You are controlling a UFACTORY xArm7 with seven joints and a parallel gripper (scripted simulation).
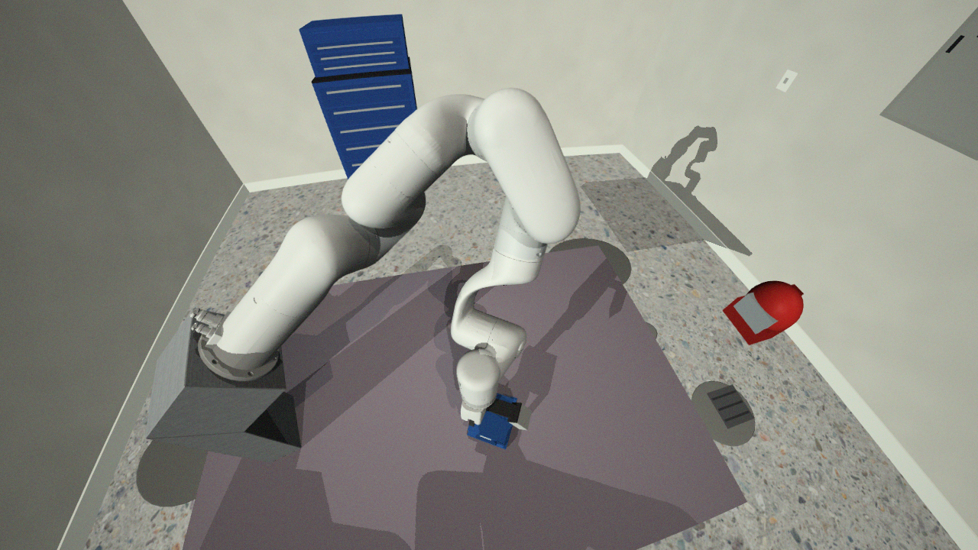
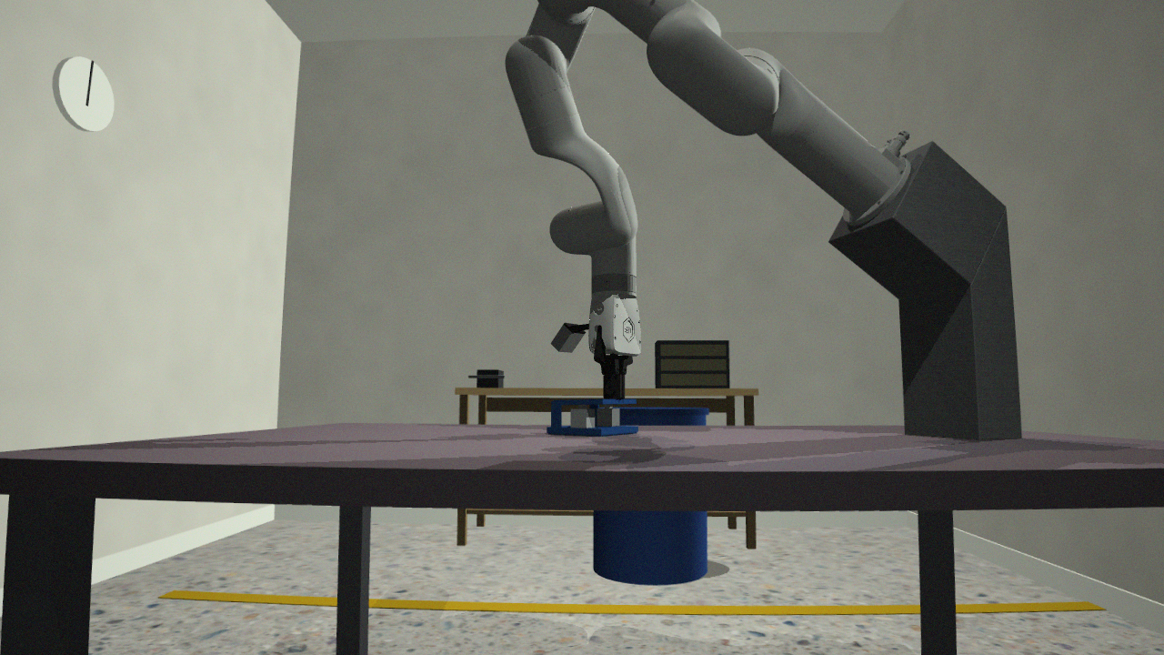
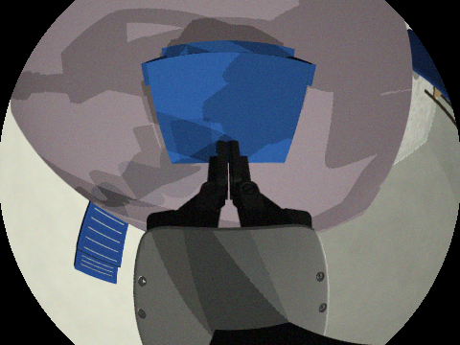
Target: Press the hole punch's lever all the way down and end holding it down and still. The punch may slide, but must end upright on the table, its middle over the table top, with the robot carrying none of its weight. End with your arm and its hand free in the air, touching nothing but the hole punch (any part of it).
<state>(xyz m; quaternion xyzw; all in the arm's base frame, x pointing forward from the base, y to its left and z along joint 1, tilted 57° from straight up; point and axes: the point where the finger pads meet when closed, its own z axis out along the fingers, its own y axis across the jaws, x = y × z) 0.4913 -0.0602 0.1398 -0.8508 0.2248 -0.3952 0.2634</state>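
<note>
Now: hand 5 cm above the hole punch, 4 cm short of it and 1 cm to the left of it.
</note>
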